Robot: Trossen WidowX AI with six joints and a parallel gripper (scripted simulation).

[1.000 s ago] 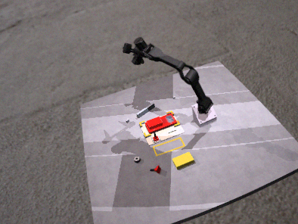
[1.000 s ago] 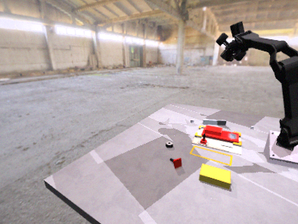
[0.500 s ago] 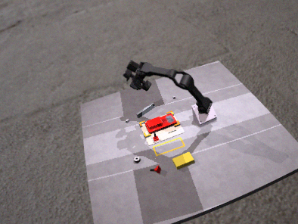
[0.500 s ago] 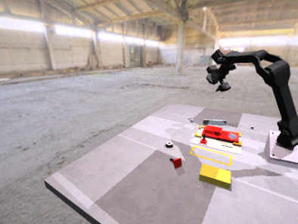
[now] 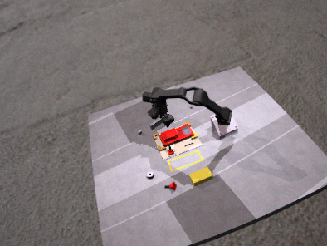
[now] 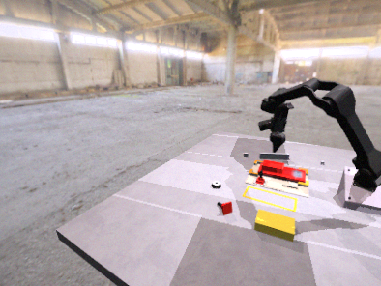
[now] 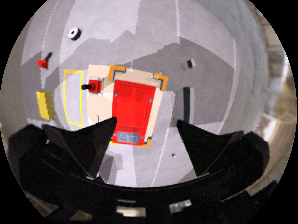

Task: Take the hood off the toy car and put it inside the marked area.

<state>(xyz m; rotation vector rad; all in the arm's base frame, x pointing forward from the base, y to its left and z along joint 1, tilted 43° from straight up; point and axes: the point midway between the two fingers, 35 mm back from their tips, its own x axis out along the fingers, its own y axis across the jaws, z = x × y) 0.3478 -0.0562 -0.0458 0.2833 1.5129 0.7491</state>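
My gripper tip is now 80 mm above the red hood, 30 mm to the right of it and 10 mm past it. Also, from my gripper tip: yellow block: 390 mm to the left, 110 mm below, 110 mm behind; dark wheel: 280 mm to the left, 150 mm ahead, 110 mm below.
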